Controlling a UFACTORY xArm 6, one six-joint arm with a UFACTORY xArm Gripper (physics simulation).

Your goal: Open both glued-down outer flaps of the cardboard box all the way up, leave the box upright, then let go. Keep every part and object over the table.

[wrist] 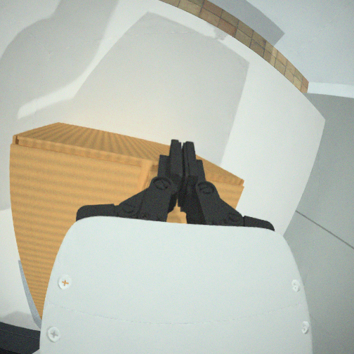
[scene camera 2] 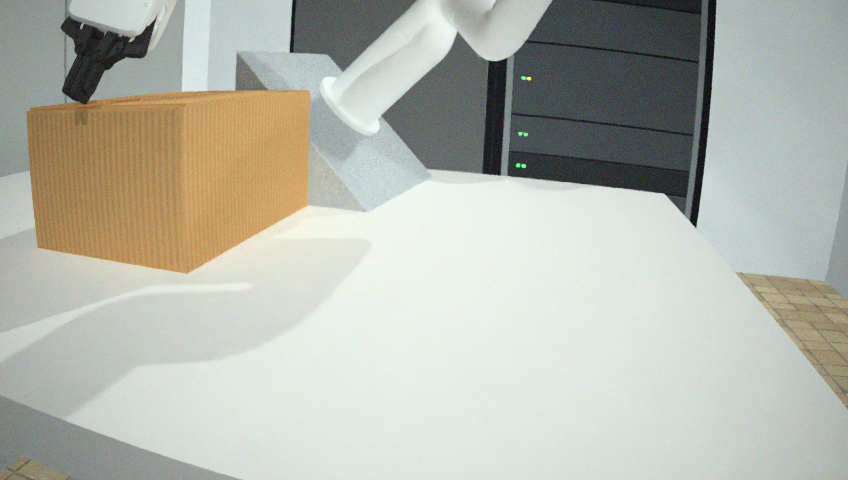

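Seen in the pictures: gripper, fingertip midpoint: [scene camera 2: 73, 98]; arm's base, origin of the base link: [scene camera 2: 347, 107].
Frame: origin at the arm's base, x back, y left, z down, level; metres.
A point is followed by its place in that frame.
The cardboard box [scene camera 2: 243, 148] {x -0.378, y 0.042, z 0.020 m} [wrist: 110, 142] stands upright on the table [scene camera 2: 505, 327] {x -0.493, y 0.341, z 0.121 m} [wrist: 285, 120], at the left in the scene view. Its top [wrist: 65, 190] looks closed, with the outer flaps lying about flat. A thin layered edge shows along the rim. The scene view sees the top almost edge-on, so small gaps under the flaps cannot be told. My gripper [scene camera 2: 77, 99] {x -0.514, y -0.080, z -0.044 m} [wrist: 178, 156] is shut and empty. Its fingertips are tilted down at the box's near top edge, left of the near corner in the scene view. Whether they touch the cardboard is unclear. The fingers hide part of the top in the wrist view.
The arm's grey wedge-shaped base [scene camera 2: 380, 169] {x -0.068, y 0.085, z 0.086 m} stands right behind the box. The white arm [scene camera 2: 398, 65] {x -0.044, y 0.098, z -0.072 m} reaches up from it. A dark rack cabinet [scene camera 2: 705, 118] is beyond the table's back edge. The tiled floor [scene camera 2: 797, 315] [wrist: 255, 40] lies past the table edge.
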